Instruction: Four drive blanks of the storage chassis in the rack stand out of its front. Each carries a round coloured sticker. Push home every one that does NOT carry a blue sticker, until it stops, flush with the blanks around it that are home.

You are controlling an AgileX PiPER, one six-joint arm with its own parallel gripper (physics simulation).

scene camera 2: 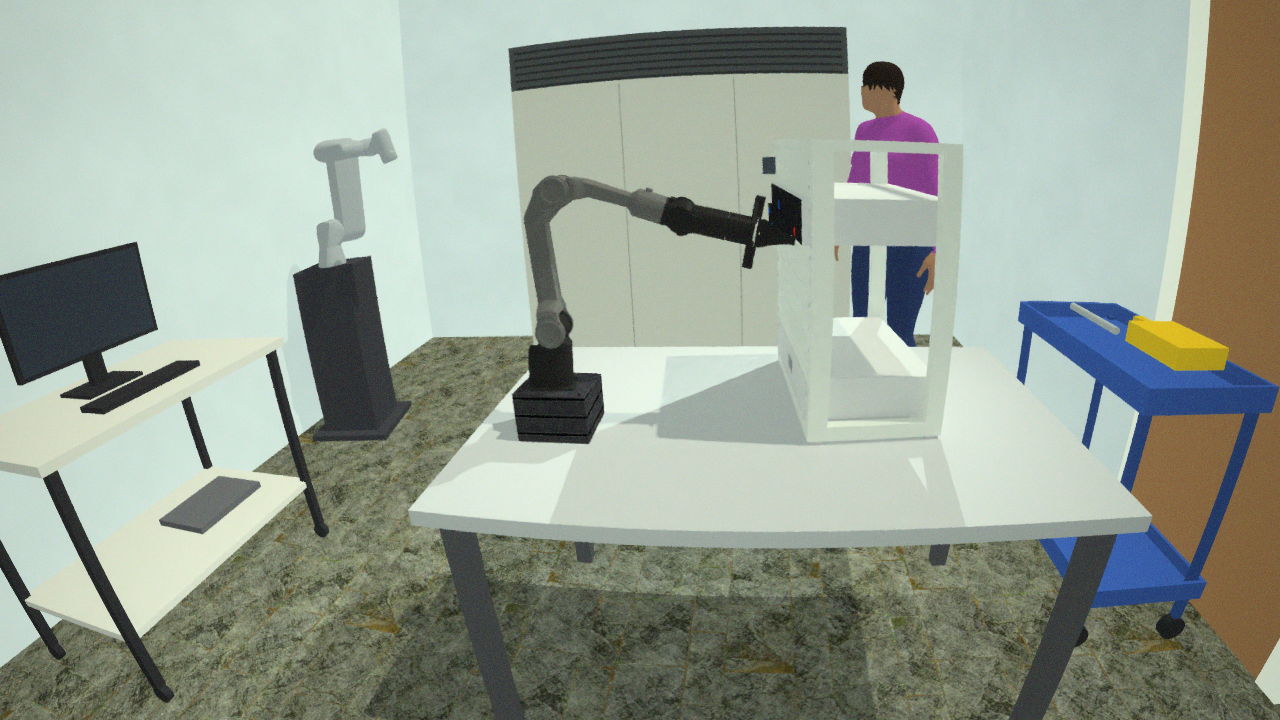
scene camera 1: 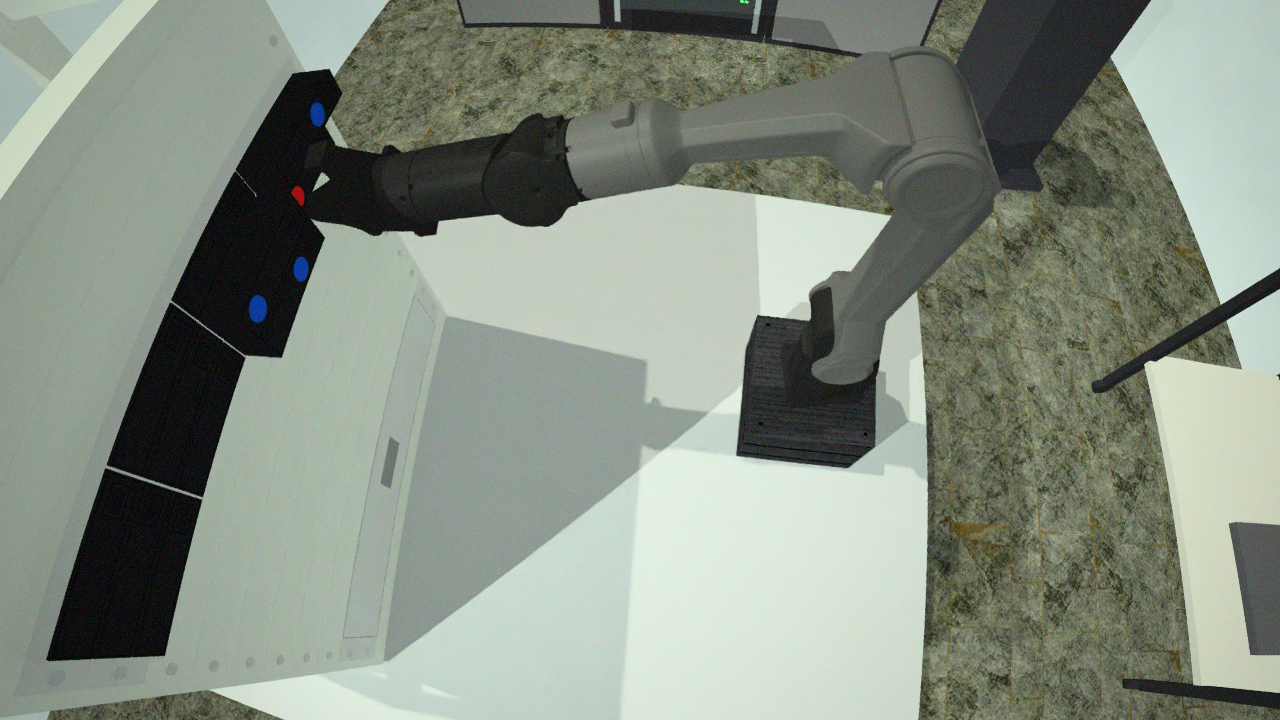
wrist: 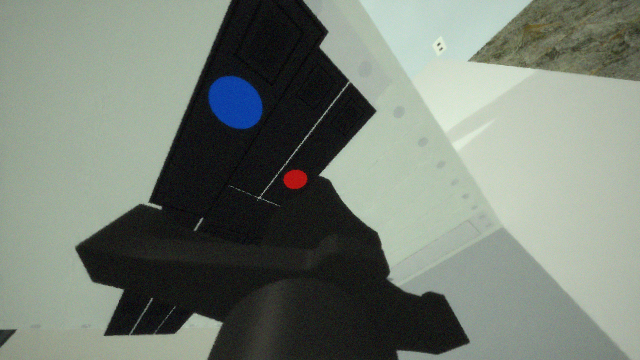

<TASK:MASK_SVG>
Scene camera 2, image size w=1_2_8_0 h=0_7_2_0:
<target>my gripper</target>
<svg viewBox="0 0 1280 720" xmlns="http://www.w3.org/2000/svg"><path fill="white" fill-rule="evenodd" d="M756 195L752 217L730 212L724 239L746 245L742 267L752 269L756 247L795 245L796 237L784 233L769 221L762 220L766 197Z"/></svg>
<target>white rack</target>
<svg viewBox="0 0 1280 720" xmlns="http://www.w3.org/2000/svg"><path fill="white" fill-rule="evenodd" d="M775 140L776 183L771 183L772 203L768 203L769 222L784 233L796 237L795 245L777 245L778 360L806 441L809 446L824 445L824 442L906 437L923 437L925 440L938 439L938 436L941 436L956 310L962 215L963 144L829 139ZM887 246L936 247L927 366L884 322ZM834 246L870 246L867 317L833 318ZM888 152L938 154L938 197L888 184ZM834 151L870 152L870 183L834 183Z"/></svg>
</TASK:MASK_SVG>
